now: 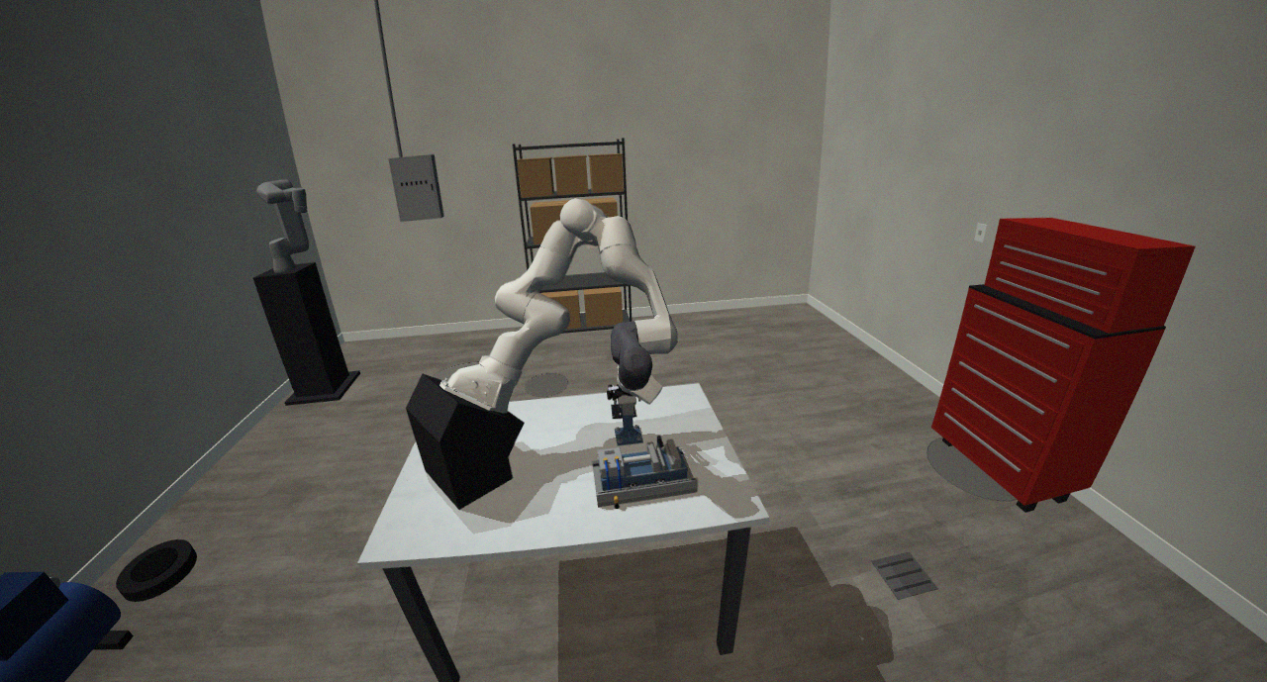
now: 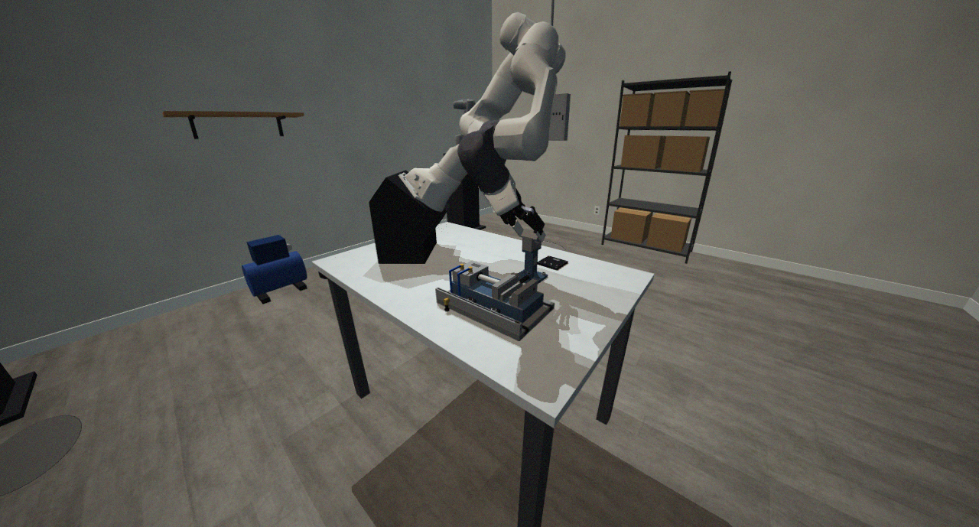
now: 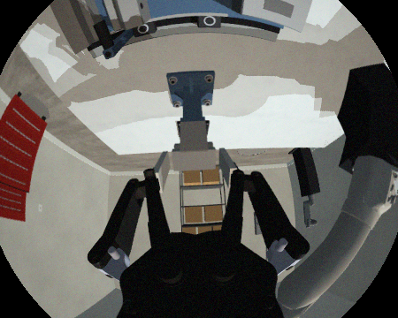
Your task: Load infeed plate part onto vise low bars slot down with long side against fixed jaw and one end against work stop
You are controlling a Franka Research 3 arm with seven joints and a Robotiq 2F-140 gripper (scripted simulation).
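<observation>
Now: the part 10 mm to the left of my hand and 30 mm below it. Round my hand: black infeed plate: 10 mm ahead, 180 mm to the left, 170 mm below.
</observation>
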